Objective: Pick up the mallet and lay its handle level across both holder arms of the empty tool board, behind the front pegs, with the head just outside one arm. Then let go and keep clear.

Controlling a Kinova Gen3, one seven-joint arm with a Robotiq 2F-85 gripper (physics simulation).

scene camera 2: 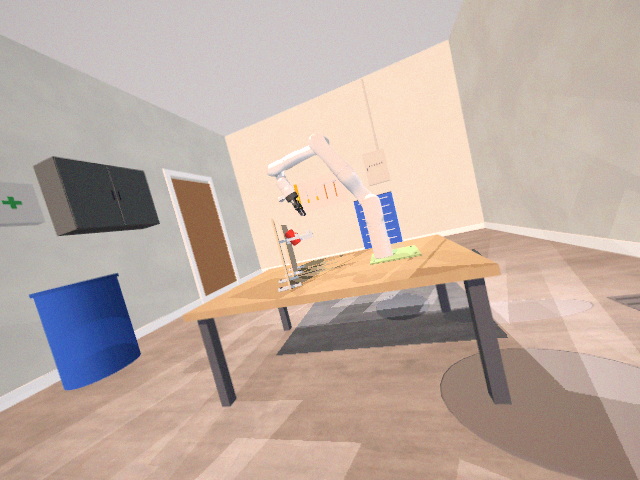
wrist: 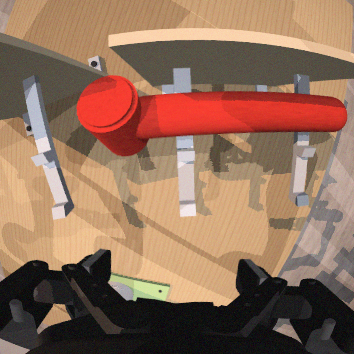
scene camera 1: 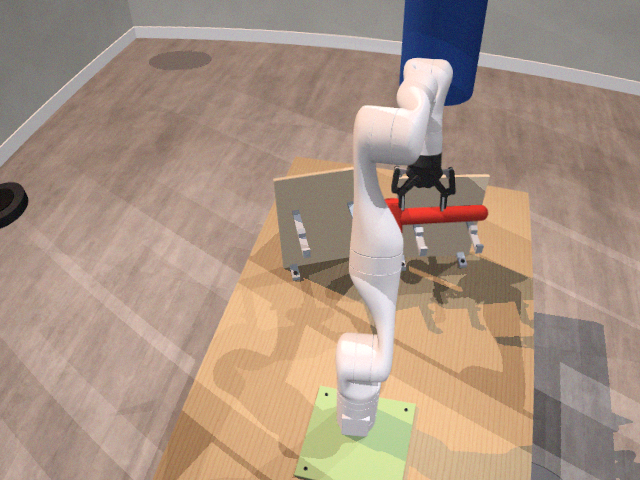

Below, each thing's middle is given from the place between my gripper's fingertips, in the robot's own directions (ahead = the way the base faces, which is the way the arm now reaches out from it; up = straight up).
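My hand's 50 mm to the left of the red mallet (scene camera 1: 428, 215) and 100 mm short of it, and it's sitting 110 mm above the mallet.
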